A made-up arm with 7 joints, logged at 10 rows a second.
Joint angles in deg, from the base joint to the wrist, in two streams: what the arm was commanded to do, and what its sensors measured. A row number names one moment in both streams.
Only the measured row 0 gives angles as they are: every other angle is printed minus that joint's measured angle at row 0.
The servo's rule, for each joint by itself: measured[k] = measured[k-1] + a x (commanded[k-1-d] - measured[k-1]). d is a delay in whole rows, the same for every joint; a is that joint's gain. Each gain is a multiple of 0.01, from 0.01 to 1. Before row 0 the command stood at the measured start. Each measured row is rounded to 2 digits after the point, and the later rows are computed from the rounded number. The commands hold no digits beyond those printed.
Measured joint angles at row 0: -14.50, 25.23, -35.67, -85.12, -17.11, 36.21, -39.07
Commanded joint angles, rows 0 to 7: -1.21, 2.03, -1.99, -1.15, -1.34, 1.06, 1.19; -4.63, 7.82, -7.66, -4.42, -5.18, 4.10, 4.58; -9.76, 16.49, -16.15, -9.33, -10.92, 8.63, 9.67; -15.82, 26.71, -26.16, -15.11, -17.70, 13.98, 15.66; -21.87, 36.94, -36.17, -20.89, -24.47, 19.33, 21.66; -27.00, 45.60, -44.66, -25.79, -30.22, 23.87, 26.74; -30.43, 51.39, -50.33, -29.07, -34.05, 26.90, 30.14; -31.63, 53.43, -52.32, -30.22, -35.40, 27.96, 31.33
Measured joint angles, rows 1 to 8: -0.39, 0.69, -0.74, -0.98, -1.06, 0.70, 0.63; -1.75, 3.11, -3.30, -3.90, -4.31, 2.94, 2.72; -4.31, 7.66, -8.05, -8.52, -9.53, 6.70, 6.40; -7.99, 14.14, -14.75, -14.12, -15.98, 11.50, 11.31; -12.43, 21.89, -22.68, -19.87, -22.69, 16.67, 16.80; -17.09, 29.95, -30.81, -24.90, -28.64, 21.42, 22.07; -21.36, 37.24, -38.03, -28.44, -32.91, 25.04, 26.35; -24.65, 42.74, -43.32, -29.95, -34.88, 26.97, 28.99
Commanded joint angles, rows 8 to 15: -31.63, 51.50, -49.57, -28.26, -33.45, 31.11, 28.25; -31.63, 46.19, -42.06, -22.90, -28.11, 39.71, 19.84; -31.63, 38.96, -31.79, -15.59, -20.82, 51.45, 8.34; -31.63, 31.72, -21.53, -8.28, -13.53, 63.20, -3.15; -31.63, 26.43, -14.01, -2.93, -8.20, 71.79, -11.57; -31.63, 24.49, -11.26, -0.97, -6.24, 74.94, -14.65; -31.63, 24.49, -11.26, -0.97, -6.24, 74.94, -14.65; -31.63, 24.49, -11.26, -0.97, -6.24, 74.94, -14.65
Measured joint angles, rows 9 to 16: -26.88, 45.72, -45.63, -28.51, -33.75, 29.70, 28.60; -28.40, 45.88, -44.31, -23.74, -29.29, 36.31, 23.96; -29.43, 43.53, -39.68, -16.81, -22.60, 46.30, 15.68; -30.13, 39.51, -32.96, -9.56, -15.43, 57.45, 5.70; -30.61, 35.06, -25.95, -3.92, -9.72, 66.91, -3.45; -30.94, 31.47, -20.51, -1.41, -6.97, 72.21, -9.39; -31.16, 29.10, -17.09, -1.04, -6.39, 74.01, -12.18; -31.31, 27.53, -14.93, -0.98, -6.27, 74.62, -13.49
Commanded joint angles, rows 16 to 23: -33.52, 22.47, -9.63, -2.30, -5.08, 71.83, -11.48; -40.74, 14.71, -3.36, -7.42, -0.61, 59.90, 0.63; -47.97, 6.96, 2.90, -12.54, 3.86, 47.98, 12.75; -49.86, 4.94, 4.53, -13.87, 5.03, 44.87, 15.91; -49.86, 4.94, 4.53, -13.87, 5.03, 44.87, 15.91; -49.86, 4.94, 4.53, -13.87, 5.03, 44.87, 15.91; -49.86, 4.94, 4.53, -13.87, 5.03, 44.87, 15.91; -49.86, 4.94, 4.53, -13.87, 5.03, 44.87, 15.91
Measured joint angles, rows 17 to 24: -32.02, 25.81, -12.97, -2.10, -5.33, 72.78, -12.42; -34.81, 22.04, -9.41, -6.62, -1.60, 64.28, -5.50; -39.02, 16.91, -4.86, -11.65, 2.71, 53.52, 4.17; -42.49, 12.84, -1.39, -13.54, 4.54, 47.81, 10.39; -44.85, 10.15, 0.80, -13.82, 4.93, 45.87, 13.32; -46.45, 8.38, 2.18, -13.86, 5.01, 45.21, 14.69; -47.54, 7.21, 3.05, -13.87, 5.03, 44.99, 15.34; -48.28, 6.44, 3.60, -13.87, 5.03, 44.91, 15.64
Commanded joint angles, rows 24 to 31: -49.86, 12.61, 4.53, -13.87, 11.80, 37.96, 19.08; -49.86, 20.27, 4.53, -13.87, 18.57, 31.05, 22.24; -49.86, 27.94, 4.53, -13.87, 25.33, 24.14, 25.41; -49.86, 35.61, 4.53, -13.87, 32.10, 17.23, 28.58; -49.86, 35.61, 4.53, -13.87, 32.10, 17.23, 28.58; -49.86, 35.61, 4.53, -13.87, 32.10, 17.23, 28.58; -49.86, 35.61, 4.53, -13.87, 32.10, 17.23, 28.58; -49.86, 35.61, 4.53, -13.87, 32.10, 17.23, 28.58
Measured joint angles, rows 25 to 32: -48.79, 8.54, 3.94, -13.87, 10.38, 40.32, 17.46; -49.13, 12.53, 4.16, -13.87, 16.85, 34.20, 19.99; -49.36, 17.77, 4.30, -13.87, 23.55, 27.56, 22.86; -49.52, 23.84, 4.39, -13.87, 30.30, 20.74, 25.89; -49.63, 27.84, 4.44, -13.87, 31.72, 18.42, 27.32; -49.70, 30.48, 4.47, -13.87, 32.02, 17.63, 27.99; -49.75, 32.22, 4.49, -13.87, 32.08, 17.37, 28.30; -49.79, 33.37, 4.50, -13.87, 32.10, 17.28, 28.45
